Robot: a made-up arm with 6 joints. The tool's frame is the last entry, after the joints.
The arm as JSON. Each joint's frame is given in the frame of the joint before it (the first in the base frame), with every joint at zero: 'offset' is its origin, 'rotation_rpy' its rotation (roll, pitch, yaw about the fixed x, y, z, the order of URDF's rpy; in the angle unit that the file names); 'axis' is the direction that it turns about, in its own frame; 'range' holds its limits. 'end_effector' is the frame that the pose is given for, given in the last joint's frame.
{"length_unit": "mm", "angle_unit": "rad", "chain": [
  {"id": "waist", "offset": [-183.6, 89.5, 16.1], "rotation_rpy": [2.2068, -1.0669, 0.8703], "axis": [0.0, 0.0, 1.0], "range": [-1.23, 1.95]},
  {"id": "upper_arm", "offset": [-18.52, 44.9, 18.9], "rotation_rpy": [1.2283, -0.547, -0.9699], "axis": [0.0, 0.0, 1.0], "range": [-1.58, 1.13]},
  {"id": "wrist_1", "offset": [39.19, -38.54, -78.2], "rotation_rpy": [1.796, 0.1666, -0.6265], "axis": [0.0, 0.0, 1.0], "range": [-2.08, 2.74]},
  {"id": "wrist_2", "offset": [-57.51, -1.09, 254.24], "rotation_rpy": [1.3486, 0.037, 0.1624], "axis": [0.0, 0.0, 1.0], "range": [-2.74, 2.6]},
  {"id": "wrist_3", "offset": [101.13, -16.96, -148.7], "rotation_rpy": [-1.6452, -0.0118, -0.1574], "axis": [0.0, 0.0, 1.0], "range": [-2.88, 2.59]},
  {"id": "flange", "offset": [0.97, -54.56, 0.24], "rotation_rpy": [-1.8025, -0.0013, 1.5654], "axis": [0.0, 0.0, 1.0], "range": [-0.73, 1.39]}
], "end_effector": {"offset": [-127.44, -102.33, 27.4], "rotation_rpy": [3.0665, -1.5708, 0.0]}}
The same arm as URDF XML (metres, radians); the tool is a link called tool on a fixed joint. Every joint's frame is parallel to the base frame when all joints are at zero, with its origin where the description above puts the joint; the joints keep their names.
<robot name="arm">
  <joint name="waist" type="revolute">
    <parent link="base"/>
    <child link="link1"/>
    <origin xyz="-0.1836 0.0895 0.0161"/>
    <axis xyz="0.950328 -0.120904 -0.286808"/>
    <limit lower="-1.2300" upper="1.9500"/>
  </joint>
  <joint name="upper_arm" type="revolute">
    <parent link="link1"/>
    <child link="link2"/>
    <origin xyz="0.0122 -0.0505 -0.0042"/>
    <axis xyz="0 0 -1"/>
    <limit lower="-1.5800" upper="1.1300"/>
  </joint>
  <joint name="wrist_1" type="revolute">
    <parent link="link2"/>
    <child link="link3"/>
    <origin xyz="-0.0042 0.0548 0.0782"/>
    <axis xyz="-0.974822 0.035101 0.220205"/>
    <limit lower="-2.0800" upper="2.7400"/>
  </joint>
  <joint name="wrist_2" type="revolute">
    <parent link="link3"/>
    <child link="link4"/>
    <origin xyz="-0.2518 -0.0478 0.0475"/>
    <axis xyz="-0.0001 -0.0001 1"/>
    <limit lower="-2.7400" upper="2.6000"/>
  </joint>
  <joint name="wrist_3" type="revolute">
    <parent link="link4"/>
    <child link="link5"/>
    <origin xyz="0.0244 0.0996 -0.1487"/>
    <axis xyz="-0.970463 0.229491 -0.074397"/>
    <limit lower="-2.8800" upper="2.5900"/>
  </joint>
  <joint name="flange" type="revolute">
    <parent link="link5"/>
    <child link="link6"/>
    <origin xyz="-0.0041 0.0013 0.0544"/>
    <axis xyz="0.0001 -1 -0.0001"/>
    <limit lower="-0.7300" upper="1.3900"/>
  </joint>
  <joint name="tool_fixed" type="fixed">
    <parent link="link6"/>
    <child link="tool"/>
    <origin xyz="-0.1116 -0.0274 0.1194" rpy="-3.1415 0.0001 -1.5707"/>
  </joint>
  <link name="base"/>
  <link name="link1"/>
  <link name="link2"/>
  <link name="link3"/>
  <link name="link4"/>
  <link name="link5"/>
  <link name="link6"/>
  <link name="tool"/>
</robot>

